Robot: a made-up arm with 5 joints. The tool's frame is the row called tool.
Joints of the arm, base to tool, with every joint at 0 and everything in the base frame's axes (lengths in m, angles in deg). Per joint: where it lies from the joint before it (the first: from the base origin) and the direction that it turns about. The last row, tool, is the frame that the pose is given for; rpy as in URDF.
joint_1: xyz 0 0 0.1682 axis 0 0 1
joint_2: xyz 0 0 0 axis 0 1 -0.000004
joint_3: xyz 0.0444 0 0.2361 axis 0 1 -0.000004
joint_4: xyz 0.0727 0 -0.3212 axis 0 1 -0.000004
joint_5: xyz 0.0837 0 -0.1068 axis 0 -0.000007 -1
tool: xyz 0 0 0 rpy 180 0 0
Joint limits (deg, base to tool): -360..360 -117.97..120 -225..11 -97..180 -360..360
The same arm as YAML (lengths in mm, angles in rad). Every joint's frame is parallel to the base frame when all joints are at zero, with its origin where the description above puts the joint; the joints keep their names.
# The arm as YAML. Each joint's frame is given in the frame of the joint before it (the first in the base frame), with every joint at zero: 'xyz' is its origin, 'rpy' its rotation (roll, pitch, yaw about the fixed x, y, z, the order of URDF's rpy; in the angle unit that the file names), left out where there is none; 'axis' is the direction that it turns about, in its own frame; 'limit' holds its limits. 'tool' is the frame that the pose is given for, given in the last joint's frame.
units:
  length: mm
  angle: rad
joints:
  - name: joint_1
    type: revolute
    origin:
      xyz: [0.0, 0.0, 168.2]
    axis: "+z"
    limit:
      lower: -6.2832
      upper: 6.2832
  - name: joint_2
    type: revolute
    origin:
      xyz: [0.0, 0.0, 0.0]
    axis: "+y"
    limit:
      lower: -2.059
      upper: 2.0944
  - name: joint_3
    type: revolute
    origin:
      xyz: [44.4, 0.0, 236.1]
    axis: "+y"
    limit:
      lower: -3.927
      upper: 0.192
  - name: joint_4
    type: revolute
    origin:
      xyz: [72.7, 0.0, -321.2]
    axis: "+y"
    limit:
      lower: -1.693
      upper: 3.1416
  - name: joint_5
    type: revolute
    origin:
      xyz: [83.7, 0.0, -106.8]
    axis: "-z"
    limit:
      lower: -6.2832
      upper: 6.2832
tool:
  origin:
    xyz: [0.0, 0.0, 0.0]
    rpy: [3.1416, 0.0, 0.0]

